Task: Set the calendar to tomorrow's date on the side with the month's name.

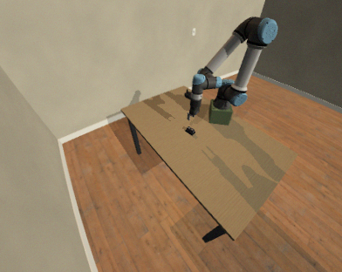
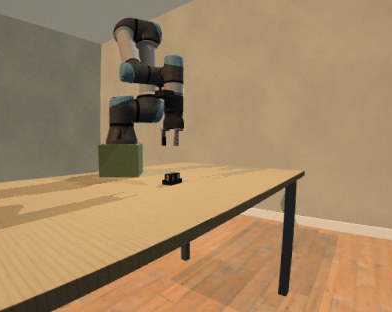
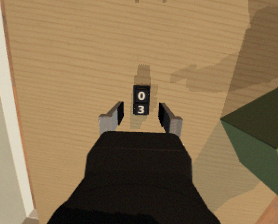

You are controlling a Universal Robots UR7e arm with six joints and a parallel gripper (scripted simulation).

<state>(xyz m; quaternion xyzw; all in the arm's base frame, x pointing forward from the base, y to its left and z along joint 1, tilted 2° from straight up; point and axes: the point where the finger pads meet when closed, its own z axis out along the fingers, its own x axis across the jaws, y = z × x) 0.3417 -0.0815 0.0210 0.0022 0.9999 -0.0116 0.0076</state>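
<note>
The black calendar tray is 150 mm below my hand and 10 mm to the left of it.
</note>
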